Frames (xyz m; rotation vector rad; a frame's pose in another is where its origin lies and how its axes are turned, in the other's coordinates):
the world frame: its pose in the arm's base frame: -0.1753 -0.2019 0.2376 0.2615 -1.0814 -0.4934
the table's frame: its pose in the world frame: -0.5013 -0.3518 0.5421 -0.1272 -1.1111 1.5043
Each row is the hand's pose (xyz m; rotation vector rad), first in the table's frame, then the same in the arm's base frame.
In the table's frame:
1: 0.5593 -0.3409 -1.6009 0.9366 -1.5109 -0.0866
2: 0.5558 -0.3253 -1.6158 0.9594 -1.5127 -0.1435
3: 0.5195 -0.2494 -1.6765 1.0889 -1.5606 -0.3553
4: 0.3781 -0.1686 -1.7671 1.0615 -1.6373 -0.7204
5: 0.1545 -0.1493 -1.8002 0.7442 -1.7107 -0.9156
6: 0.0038 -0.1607 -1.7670 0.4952 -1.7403 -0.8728
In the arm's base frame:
1: 0.1190 0.3118 1.1975 -0.4084 1.9014 -2.2875
2: 0.1389 0.3182 1.1912 -0.4855 1.9178 -2.2832
3: 0.2323 0.3308 1.1478 -0.8288 1.8866 -2.2625
4: 0.3892 0.2584 1.0780 -1.2342 1.9712 -1.9896
5: 0.5015 0.0775 0.9997 -1.2500 2.1676 -1.5740
6: 0.5201 -0.0636 0.9390 -1.0538 2.2694 -1.3758

